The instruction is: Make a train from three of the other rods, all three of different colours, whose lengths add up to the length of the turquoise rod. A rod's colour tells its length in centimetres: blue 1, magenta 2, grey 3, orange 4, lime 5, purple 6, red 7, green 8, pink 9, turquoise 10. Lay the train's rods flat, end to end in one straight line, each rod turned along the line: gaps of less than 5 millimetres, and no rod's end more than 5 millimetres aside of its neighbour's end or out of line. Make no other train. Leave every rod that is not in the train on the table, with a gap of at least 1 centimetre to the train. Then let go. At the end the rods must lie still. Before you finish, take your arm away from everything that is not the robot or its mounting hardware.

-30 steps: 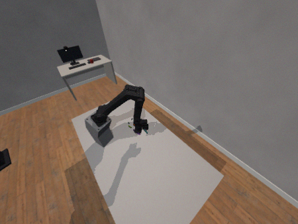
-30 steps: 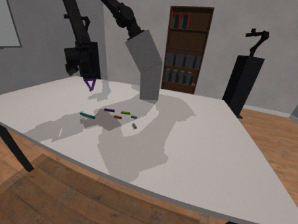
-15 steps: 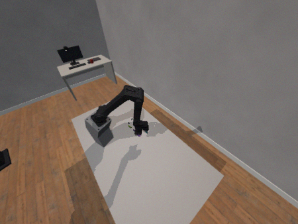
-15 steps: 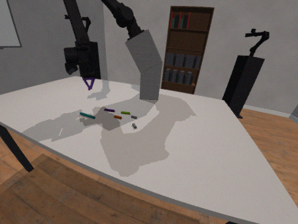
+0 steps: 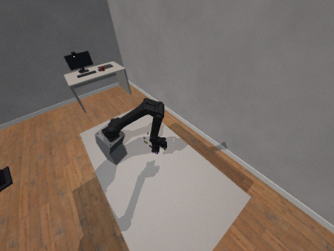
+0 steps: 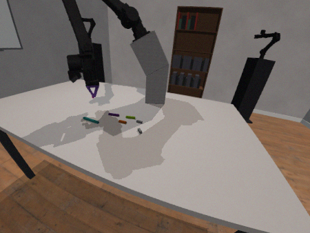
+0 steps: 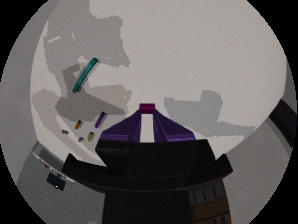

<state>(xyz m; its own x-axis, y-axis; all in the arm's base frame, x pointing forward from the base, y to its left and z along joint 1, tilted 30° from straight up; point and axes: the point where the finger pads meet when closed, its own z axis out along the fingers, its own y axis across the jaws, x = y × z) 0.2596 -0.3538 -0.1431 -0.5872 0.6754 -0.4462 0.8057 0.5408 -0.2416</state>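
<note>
The turquoise rod lies 14 cm ahead of my hand, 8 cm below it and 5 cm to the left of it. Also, from my hand: purple rod (14 cm to the left, 8 cm below, 6 cm ahead); magenta rod (1 cm to the right, 1 cm below); orange rod (21 cm to the left, 12 cm ahead, 8 cm below).
</note>
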